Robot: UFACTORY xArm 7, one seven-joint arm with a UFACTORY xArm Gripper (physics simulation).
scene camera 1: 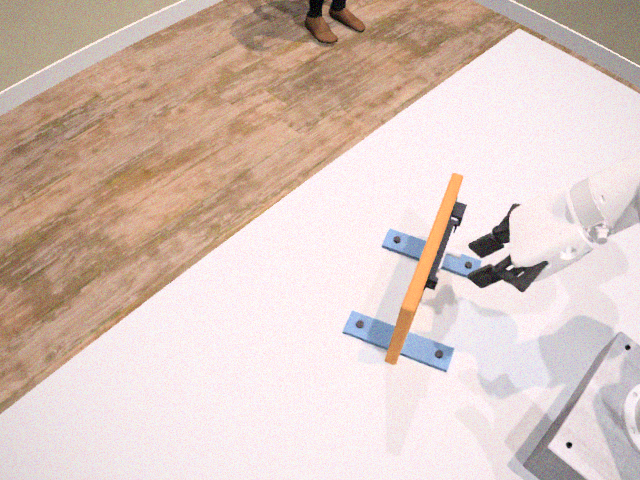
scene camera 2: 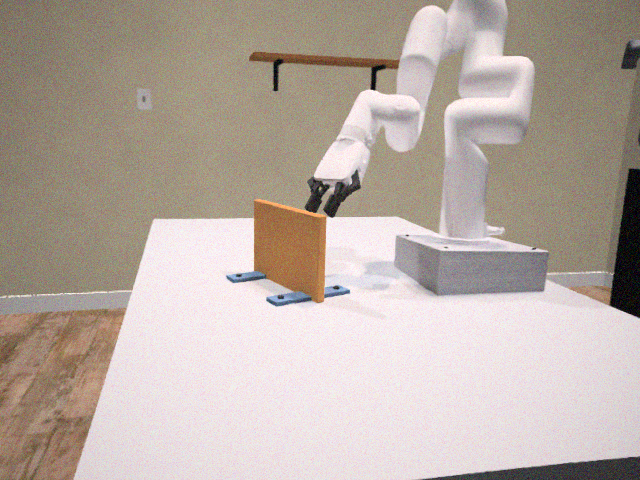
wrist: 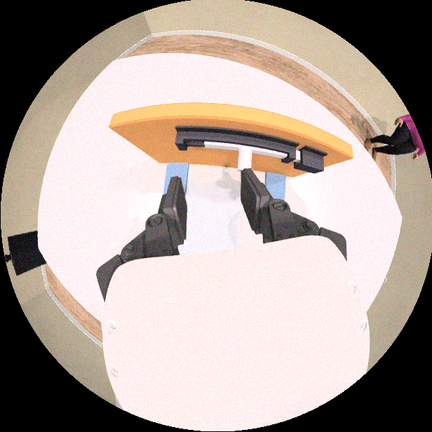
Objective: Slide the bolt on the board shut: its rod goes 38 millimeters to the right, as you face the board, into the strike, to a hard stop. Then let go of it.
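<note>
The orange board stands upright. On its face in the wrist view, a dark guide carries the bolt's white rod, with a white knob sticking out towards me. The dark strike is at the right; the rod's right end shows at its near edge, and how far it goes in I cannot tell. My gripper is part open and empty, in front of the board. The knob appears just beyond the right fingertip, not between the fingers. The board hides the bolt in scene camera 2.
Blue feet with dark screws hold the board on the white table. The arm's grey base block stands on the robot's side of the board. A person's shoes show on the floor beyond the table.
</note>
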